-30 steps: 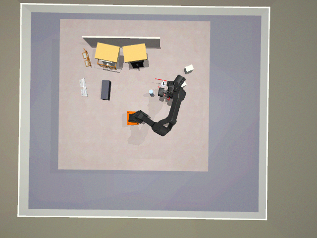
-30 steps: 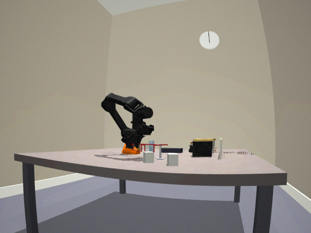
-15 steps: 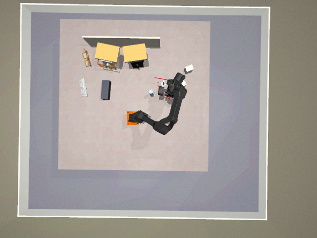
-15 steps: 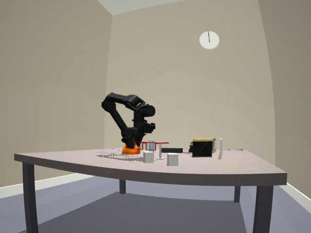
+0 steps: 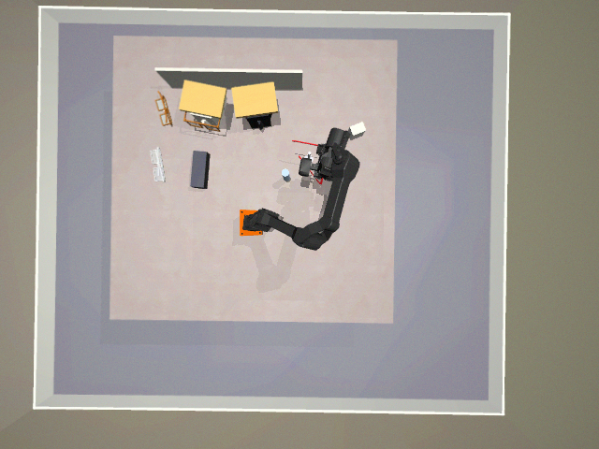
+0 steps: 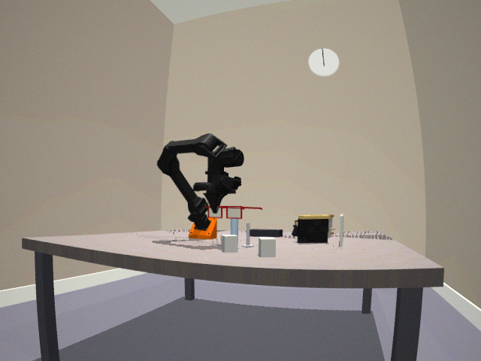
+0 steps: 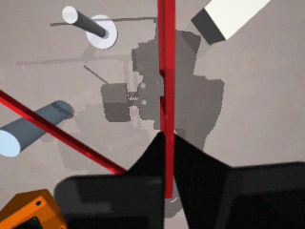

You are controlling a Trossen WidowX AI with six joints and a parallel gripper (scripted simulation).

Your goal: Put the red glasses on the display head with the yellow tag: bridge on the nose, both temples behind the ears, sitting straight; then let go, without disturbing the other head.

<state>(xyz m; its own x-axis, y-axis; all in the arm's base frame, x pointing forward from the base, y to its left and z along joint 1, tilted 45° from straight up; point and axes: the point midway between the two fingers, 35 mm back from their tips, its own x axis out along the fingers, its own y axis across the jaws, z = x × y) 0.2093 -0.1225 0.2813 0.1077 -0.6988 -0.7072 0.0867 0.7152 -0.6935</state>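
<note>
My gripper tip is 10 cm short of the thin grey peg, 9 cm above it and 6 cm to the right of it. From my gripper tip the other things lie so: dark case: 54 cm to the left, 10 cm below; then dark display head: 30 cm to the left, 26 cm ahead, 6 cm below; then pale blue cylinder: 15 cm to the left, 7 cm below.
</note>
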